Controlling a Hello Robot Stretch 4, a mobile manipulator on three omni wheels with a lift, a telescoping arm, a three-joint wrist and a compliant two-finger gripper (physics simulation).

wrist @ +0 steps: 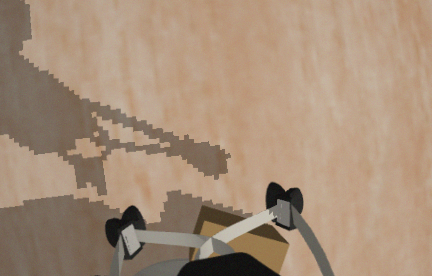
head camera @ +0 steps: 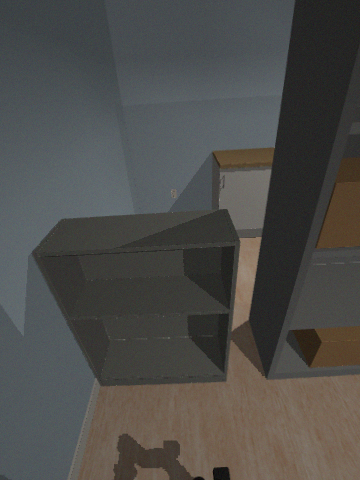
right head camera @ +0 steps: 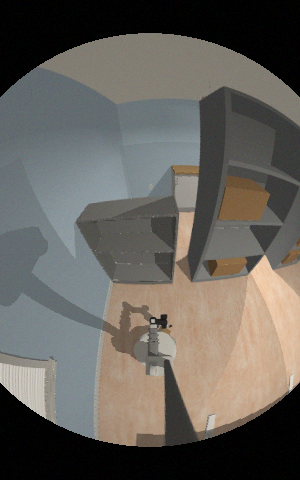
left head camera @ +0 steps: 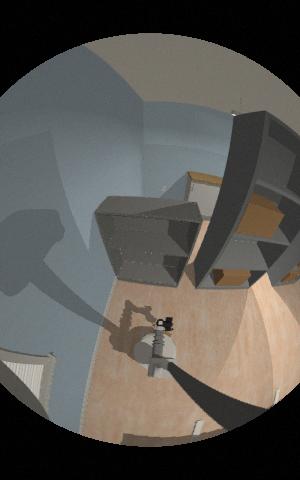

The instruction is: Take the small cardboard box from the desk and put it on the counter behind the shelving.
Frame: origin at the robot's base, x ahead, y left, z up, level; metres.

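Where they show: gripper, fingertip midpoint: (wrist: 205, 210) (left head camera: 164, 328).
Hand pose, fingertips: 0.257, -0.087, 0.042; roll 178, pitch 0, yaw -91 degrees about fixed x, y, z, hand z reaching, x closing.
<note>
After its pixels a point has its place, as x, y, z.
My gripper (wrist: 205, 210) @(0.257, -0.087, 0.042) (left head camera: 168, 324) @(0.257, -0.087, 0.042) (right head camera: 162, 321) @(0.257, -0.087, 0.042) is open, its two black fingertips wide apart above the floor. A small brown cardboard box (wrist: 265, 252) @(0.201, -0.139, 0.033) (left head camera: 168, 334) @(0.194, -0.133, 0.032) (right head camera: 166, 331) @(0.194, -0.118, 0.033) shows below and behind the finger bands, near the robot's round base. It is tilted in the wrist view and partly hidden by the gripper; the fingertips do not hold it, and what it rests on is hidden. The counter (head camera: 244, 157) @(2.567, -0.727, 0.883) (left head camera: 204, 177) @(2.554, -0.731, 0.883) (right head camera: 185, 170) @(2.454, -0.655, 0.883) has a wooden top and white door, and stands at the back, partly hidden by the tall shelving. The desk cannot be made out.
A low grey shelf unit (head camera: 150, 230) @(0.945, 0.125, 1.033) (left head camera: 150, 205) @(0.956, 0.156, 1.033) (right head camera: 130, 206) @(0.954, 0.125, 1.033) stands ahead, near the left wall. A tall dark shelf unit (head camera: 300, 150) @(1.003, -0.478, 1.303) (left head camera: 245, 150) @(0.970, -0.478, 1.571) (right head camera: 212, 150) @(0.974, -0.478, 1.444) with larger brown boxes stands to its right. A narrow gap between them leads towards the counter.
</note>
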